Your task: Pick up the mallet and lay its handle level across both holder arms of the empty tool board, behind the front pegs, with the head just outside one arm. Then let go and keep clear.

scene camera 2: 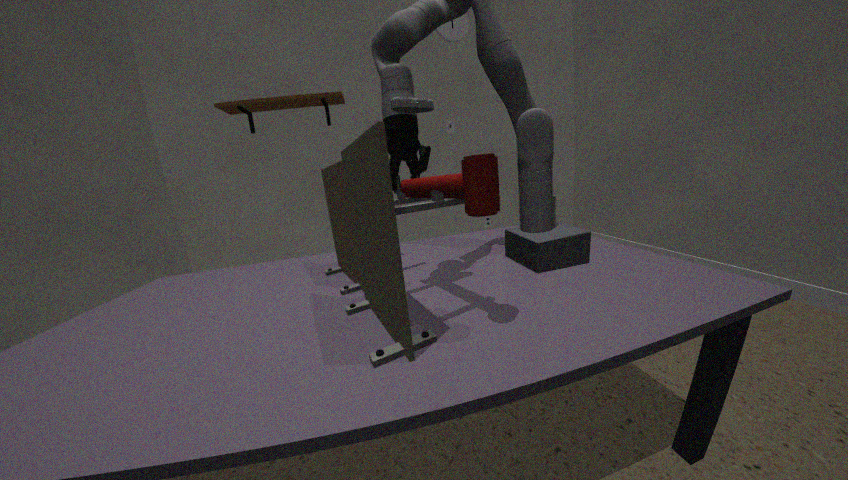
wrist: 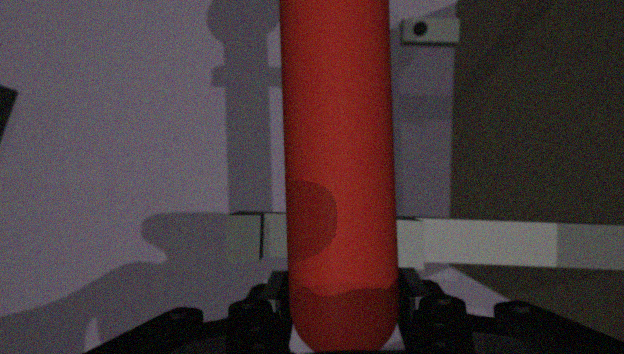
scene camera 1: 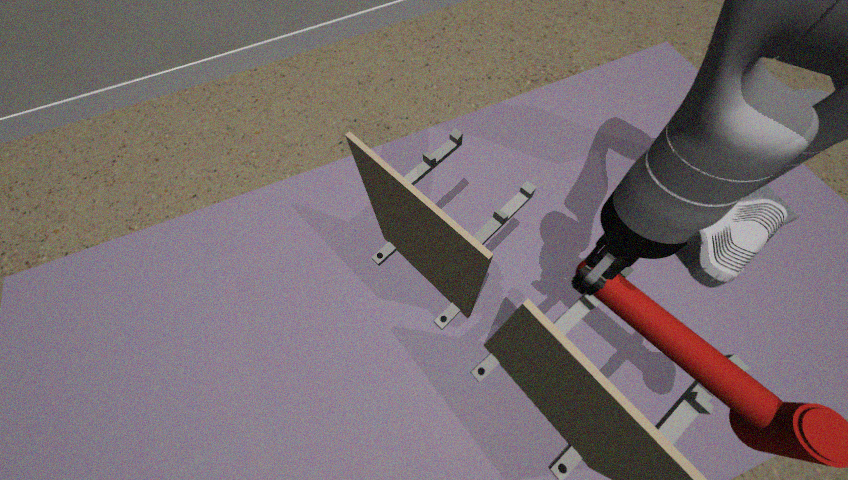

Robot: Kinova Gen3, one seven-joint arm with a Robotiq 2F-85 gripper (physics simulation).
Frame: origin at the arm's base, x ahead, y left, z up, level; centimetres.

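Seen in the pictures: gripper, fingertip midpoint: [scene camera 2: 406,192] [wrist: 343,294] [scene camera 1: 589,276]; arm's base at its link origin: [scene camera 2: 536,228].
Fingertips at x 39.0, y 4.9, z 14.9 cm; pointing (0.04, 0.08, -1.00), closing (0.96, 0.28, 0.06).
Note:
Offsets run from my fingertips to a thing's top centre. "*": to the spot under its first point. Level surfaces: height alone.
The red mallet lies across the arms of the nearer tool board [scene camera 1: 569,382]. Its handle {* dx -2.1, dy +9.9, dz +2.8 cm} [scene camera 1: 673,335] [scene camera 2: 432,185] [wrist: 339,152] is about level, and its head {dx -6.5, dy +22.2, dz +4.8 cm} [scene camera 2: 480,184] hangs outside the far arm. My gripper [scene camera 1: 592,276] [scene camera 2: 406,175] [wrist: 343,294] is shut on the free end of the handle, just beyond one holder arm [scene camera 1: 572,314] [wrist: 472,241]. The empty tool board [scene camera 1: 419,227] stands further left. Its two holder arms [scene camera 1: 439,152] [scene camera 1: 510,209] are bare, each with a peg at the tip. In scene camera 2 the two boards {* dx +10.2, dy +11.7, dz -5.4 cm} [scene camera 2: 367,232] overlap edge-on.
The boards stand on a purple table {dz -23.8 cm} [scene camera 1: 233,335] [scene camera 2: 594,310] on bolted feet [scene camera 1: 445,314] [scene camera 2: 383,353]. The arm's base [scene camera 2: 547,248] sits behind the mallet head. A wooden wall shelf [scene camera 2: 279,102] hangs at the back left. The table's front edge [scene camera 2: 517,392] drops to the floor.

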